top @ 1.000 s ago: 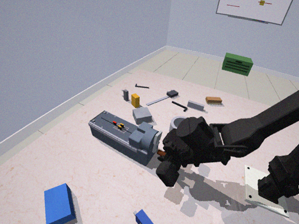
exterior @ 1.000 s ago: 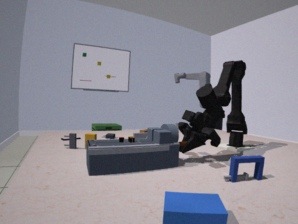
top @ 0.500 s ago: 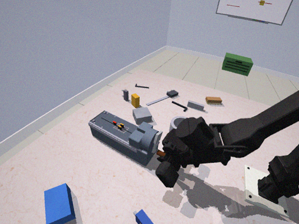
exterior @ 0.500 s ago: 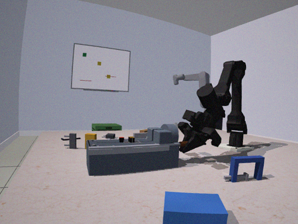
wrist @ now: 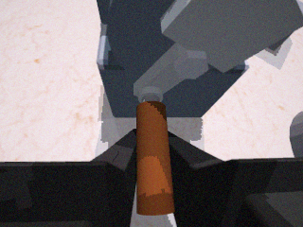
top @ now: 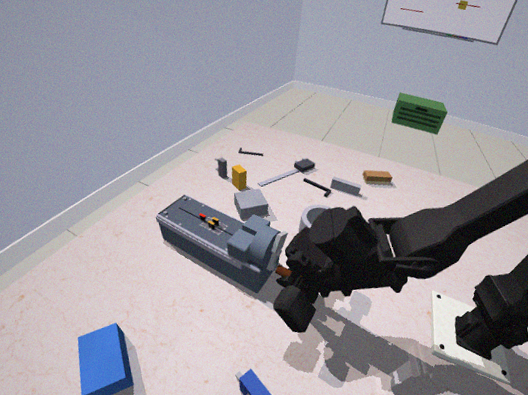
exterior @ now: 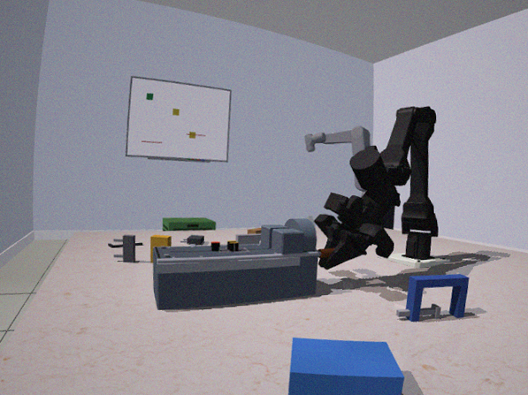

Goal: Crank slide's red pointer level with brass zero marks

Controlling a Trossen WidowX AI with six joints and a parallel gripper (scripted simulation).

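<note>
My gripper tip is 200 mm short of the red pointer, 40 mm below it and 20 mm to the left of it. The rest, counted from my gripper tip: brown crank handle 30 mm above, 20 mm behind; then blue bracket 190 mm to the left, 70 mm behind, 10 mm below; then grey block 180 mm to the right, 180 mm ahead, 20 mm below.
</note>
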